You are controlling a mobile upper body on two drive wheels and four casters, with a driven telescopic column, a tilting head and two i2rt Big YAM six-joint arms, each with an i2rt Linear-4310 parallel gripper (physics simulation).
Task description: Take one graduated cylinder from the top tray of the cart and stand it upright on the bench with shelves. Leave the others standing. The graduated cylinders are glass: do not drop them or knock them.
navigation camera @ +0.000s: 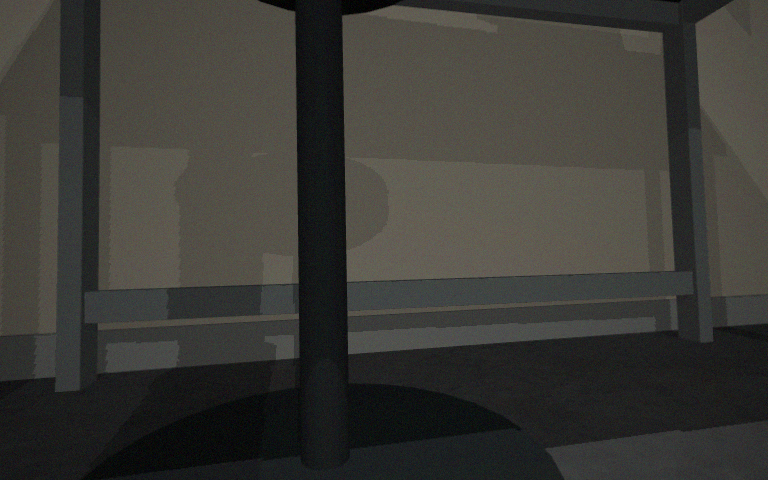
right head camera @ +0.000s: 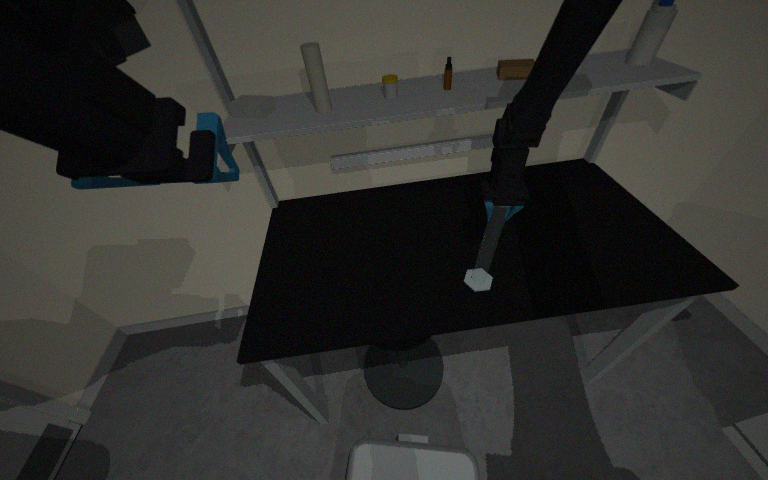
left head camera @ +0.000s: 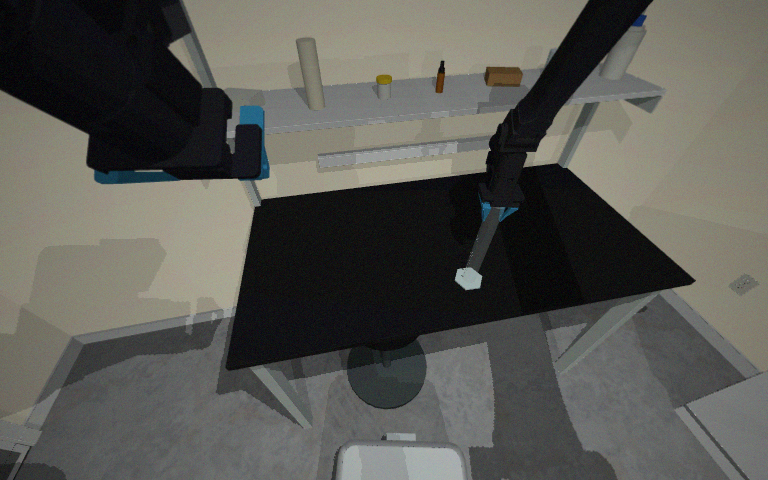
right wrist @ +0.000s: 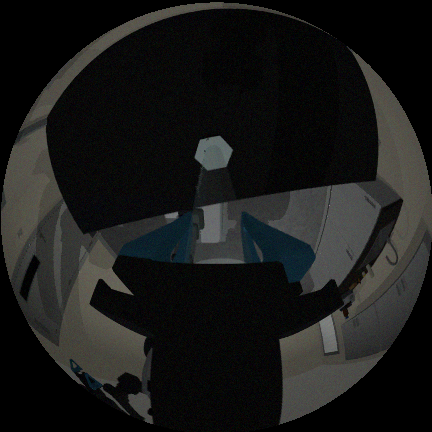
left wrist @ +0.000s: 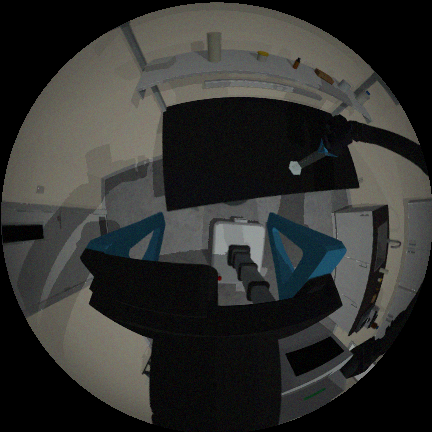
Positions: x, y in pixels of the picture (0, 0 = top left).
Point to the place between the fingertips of the right gripper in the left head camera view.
491, 220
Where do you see a bench with shelves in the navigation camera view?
At 81, 306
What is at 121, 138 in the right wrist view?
A bench with shelves.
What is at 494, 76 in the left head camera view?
A brown block.
